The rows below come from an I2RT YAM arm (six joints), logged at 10 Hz.
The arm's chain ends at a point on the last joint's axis. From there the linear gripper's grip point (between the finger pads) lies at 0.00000 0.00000 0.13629 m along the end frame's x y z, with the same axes.
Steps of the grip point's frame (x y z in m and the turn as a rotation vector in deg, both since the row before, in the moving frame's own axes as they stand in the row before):
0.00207, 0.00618, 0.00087, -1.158, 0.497, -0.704
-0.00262, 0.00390, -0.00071, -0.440, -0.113, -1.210
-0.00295, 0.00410, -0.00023, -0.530, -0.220, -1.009
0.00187, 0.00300, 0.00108, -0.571, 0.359, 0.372
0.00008, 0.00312, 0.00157, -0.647, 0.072, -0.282
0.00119, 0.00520, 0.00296, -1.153, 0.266, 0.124
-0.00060, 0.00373, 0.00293, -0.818, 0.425, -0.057
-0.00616, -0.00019, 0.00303, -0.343, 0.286, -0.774
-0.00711, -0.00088, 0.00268, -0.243, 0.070, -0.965
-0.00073, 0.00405, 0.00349, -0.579, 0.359, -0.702
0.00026, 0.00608, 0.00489, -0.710, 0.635, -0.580
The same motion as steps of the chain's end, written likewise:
0.00087, 0.00343, 0.00090, -1.158, 0.497, -0.704
-0.00236, 0.00285, -0.00071, -0.440, -0.113, -1.210
-0.00244, 0.00283, -0.00022, -0.530, -0.220, -1.009
0.00102, 0.00164, 0.00109, -0.571, 0.359, 0.372
-0.00010, 0.00158, 0.00158, -0.647, 0.072, -0.282
0.00056, 0.00246, 0.00299, -1.153, 0.266, 0.124
-0.00161, 0.00178, 0.00295, -0.818, 0.425, -0.057
-0.00685, -0.00100, 0.00303, -0.343, 0.286, -0.774
-0.00728, -0.00146, 0.00268, -0.243, 0.070, -0.965
-0.00159, 0.00268, 0.00350, -0.579, 0.359, -0.702
-0.00126, 0.00440, 0.00491, -0.710, 0.635, -0.580

